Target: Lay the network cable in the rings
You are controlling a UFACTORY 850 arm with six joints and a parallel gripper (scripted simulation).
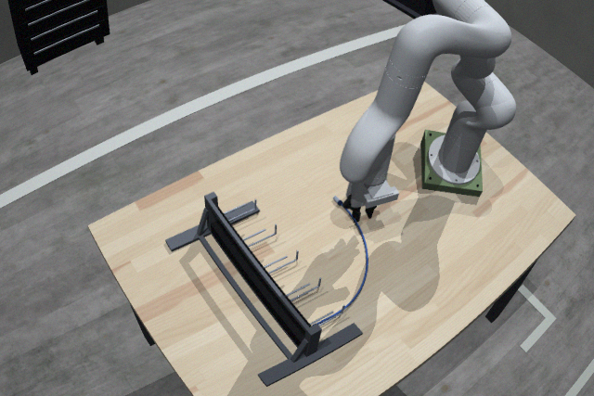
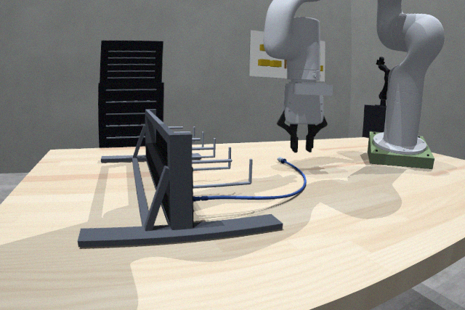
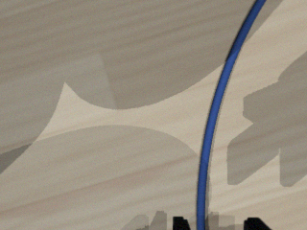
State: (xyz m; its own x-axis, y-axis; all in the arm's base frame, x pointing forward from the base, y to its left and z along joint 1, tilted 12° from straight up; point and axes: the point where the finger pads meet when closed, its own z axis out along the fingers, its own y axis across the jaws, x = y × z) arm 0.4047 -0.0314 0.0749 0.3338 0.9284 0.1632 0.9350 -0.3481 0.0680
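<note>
Right now the free plug is 10 mm behind my hand, 110 mm to the right of it and 70 mm below it. From my hand the other things lie so: dark grey patch panel (360 mm ahead).
</note>
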